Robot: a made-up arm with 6 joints.
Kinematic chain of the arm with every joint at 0, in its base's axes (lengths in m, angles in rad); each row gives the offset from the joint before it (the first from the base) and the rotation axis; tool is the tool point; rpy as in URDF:
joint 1: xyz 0 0 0.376 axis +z
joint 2: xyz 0 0 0 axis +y
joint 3: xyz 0.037 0 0.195 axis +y
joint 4: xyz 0.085 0 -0.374 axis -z
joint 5: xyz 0 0 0 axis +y
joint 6: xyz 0.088 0 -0.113 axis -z
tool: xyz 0 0 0 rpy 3.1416 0 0
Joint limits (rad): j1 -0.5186..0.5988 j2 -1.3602..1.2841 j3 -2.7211..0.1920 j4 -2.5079..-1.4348 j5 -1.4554..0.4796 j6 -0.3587..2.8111
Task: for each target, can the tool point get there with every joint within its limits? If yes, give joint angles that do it. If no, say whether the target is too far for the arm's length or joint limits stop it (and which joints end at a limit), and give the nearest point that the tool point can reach.
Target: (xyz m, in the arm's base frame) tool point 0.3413 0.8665 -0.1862
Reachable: no: too far | nearest point 0.3754 0.3904 0.0578 | short by 0.536 m
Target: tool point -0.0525 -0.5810 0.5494
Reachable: no: joint limits stop it (at a limit: joint 1, joint 2, joint 3, joint 4, joint 5) | nearest point -0.3851 -0.1751 0.6407 | short by 0.533 m
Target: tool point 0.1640 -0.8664 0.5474
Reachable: no: too far | nearest point 0.5043 -0.2701 0.5474 | short by 0.687 m
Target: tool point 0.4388 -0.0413 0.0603
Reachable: yes | joints -0.2568 0.8294 -1.2843 -1.9740 0.0878 2.2961
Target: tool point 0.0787 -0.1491 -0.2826
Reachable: no: joint limits stop it (at a limit: joint 1, joint 2, joint 4, joint 5) | nearest point 0.1426 -0.0637 -0.1215 | short by 0.193 m
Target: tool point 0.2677 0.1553 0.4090
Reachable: yes | joints 0.1236 -0.5881 -0.5633 -2.1212 -0.7845 0.4783
